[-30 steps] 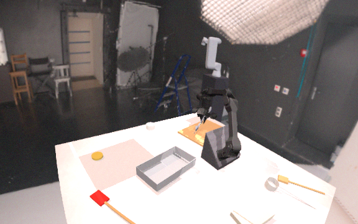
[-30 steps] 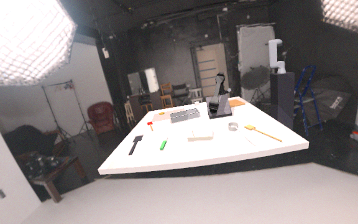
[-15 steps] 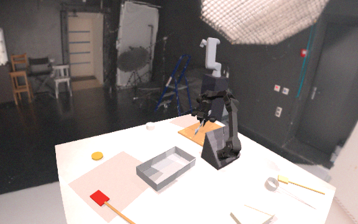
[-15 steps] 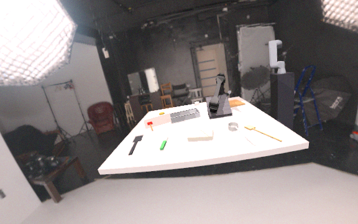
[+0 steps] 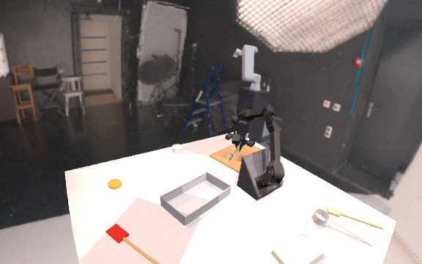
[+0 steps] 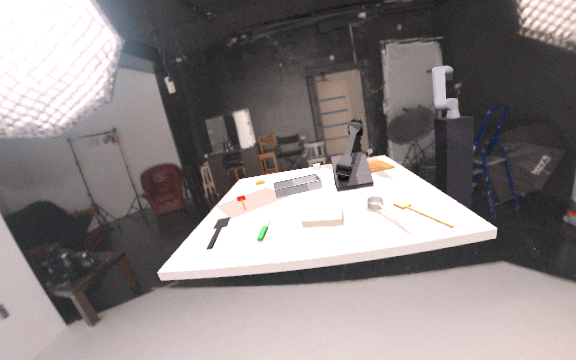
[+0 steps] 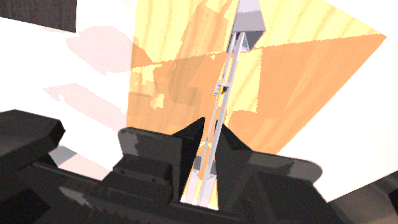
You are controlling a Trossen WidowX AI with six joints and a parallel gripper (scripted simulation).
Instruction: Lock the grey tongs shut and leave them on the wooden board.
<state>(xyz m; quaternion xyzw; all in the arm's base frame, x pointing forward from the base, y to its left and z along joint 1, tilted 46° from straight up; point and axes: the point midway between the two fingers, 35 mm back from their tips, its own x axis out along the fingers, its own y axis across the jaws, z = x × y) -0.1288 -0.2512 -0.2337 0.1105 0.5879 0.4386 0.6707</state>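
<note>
Right now my gripper tip is 40 mm past the wooden board, 10 mm to the left of it and 40 mm above it. From my gripper tip the other things lie so: yellow disc 770 mm ahead, 20 mm to the right, 30 mm below; then beige block 260 mm ahead, 710 mm to the left, 30 mm below; then grey roasting tin 440 mm ahead, 240 mm to the left, 20 mm below.
</note>
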